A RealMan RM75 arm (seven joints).
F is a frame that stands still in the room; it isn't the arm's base.
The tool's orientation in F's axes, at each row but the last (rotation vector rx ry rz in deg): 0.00 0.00 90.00; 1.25 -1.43 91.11; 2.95 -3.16 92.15; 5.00 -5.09 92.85; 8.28 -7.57 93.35; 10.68 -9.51 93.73; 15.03 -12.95 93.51; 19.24 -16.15 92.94; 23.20 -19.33 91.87
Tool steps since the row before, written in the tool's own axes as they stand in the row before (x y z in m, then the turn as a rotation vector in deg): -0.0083 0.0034 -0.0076 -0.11 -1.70 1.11; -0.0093 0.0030 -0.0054 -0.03 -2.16 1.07; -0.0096 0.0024 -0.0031 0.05 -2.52 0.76; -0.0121 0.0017 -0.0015 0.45 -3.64 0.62; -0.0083 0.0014 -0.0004 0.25 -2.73 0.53; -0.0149 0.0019 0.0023 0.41 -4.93 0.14; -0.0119 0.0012 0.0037 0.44 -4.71 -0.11; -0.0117 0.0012 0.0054 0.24 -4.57 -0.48; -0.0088 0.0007 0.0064 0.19 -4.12 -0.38
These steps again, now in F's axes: -0.0034 -0.0083 -0.0076 1.70 -0.11 1.11; -0.0028 -0.0092 -0.0057 2.16 -0.02 1.07; -0.0020 -0.0095 -0.0037 2.52 0.09 0.77; -0.0011 -0.0119 -0.0028 3.61 0.56 0.68; -0.0009 -0.0082 -0.0018 2.72 0.33 0.56; -0.0008 -0.0151 -0.0010 4.89 0.73 0.20; -0.0002 -0.0125 -0.0001 4.66 0.82 -0.02; -0.0002 -0.0129 0.0006 4.52 0.76 -0.44; 0.0001 -0.0108 0.0017 4.08 0.64 -0.36
